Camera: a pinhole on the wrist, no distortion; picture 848 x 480 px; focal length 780.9 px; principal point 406.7 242.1 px. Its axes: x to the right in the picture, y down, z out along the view. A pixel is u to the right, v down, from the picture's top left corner.
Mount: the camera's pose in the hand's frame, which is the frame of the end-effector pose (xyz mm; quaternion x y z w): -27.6 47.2 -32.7 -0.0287 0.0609 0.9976 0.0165
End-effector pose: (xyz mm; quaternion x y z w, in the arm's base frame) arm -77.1 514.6 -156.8 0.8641 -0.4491 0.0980 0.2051
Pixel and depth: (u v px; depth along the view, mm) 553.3 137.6 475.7
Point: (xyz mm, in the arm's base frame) -304.4 342.0 -542.6
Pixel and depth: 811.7 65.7 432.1
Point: -405.5 446.2 -530.7
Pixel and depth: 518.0 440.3 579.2
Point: -149.8 390.8 -712.4
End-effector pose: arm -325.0 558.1 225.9 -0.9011 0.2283 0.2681 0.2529
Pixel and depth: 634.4 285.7 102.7
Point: -427.7 572.7 196.0
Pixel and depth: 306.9 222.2 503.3
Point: -555.7 734.5 -160.6
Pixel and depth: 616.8 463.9 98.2
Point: -412.5 588.3 202.9
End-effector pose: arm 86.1 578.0 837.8 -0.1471 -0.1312 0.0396 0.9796
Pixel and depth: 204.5 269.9 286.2
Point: 43.5 719.5 1060.9
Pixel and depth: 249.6 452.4 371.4
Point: 13.8 670.0 1170.5
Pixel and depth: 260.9 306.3 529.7
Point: -13.0 785.4 1292.2
